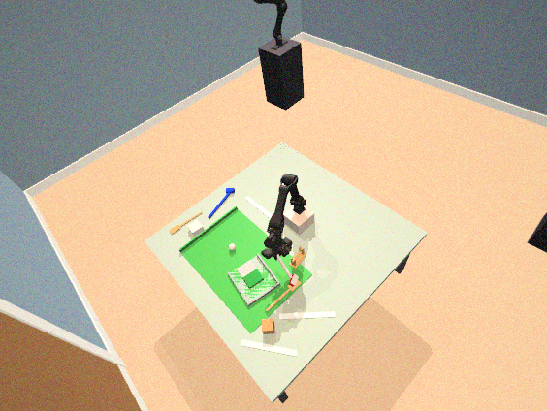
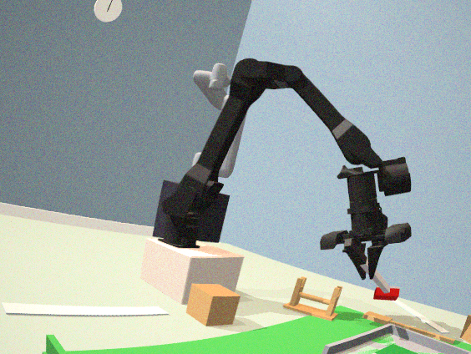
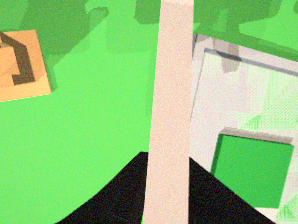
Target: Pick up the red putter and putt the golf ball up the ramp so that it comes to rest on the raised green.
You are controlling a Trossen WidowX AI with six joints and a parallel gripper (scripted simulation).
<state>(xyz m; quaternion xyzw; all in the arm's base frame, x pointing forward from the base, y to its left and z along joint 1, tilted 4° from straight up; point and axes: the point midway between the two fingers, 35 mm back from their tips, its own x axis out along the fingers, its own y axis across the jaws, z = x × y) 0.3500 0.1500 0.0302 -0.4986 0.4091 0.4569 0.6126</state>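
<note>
Right now the red putter is 40 mm to the left of my gripper tip and 10 mm above it. Round my gripper tip: white golf ball 330 mm to the right, 100 mm ahead, 90 mm below; green mat 210 mm to the right, 120 mm below, 120 mm ahead; wooden stand 120 mm behind, 80 mm below, 40 mm to the left.
</note>
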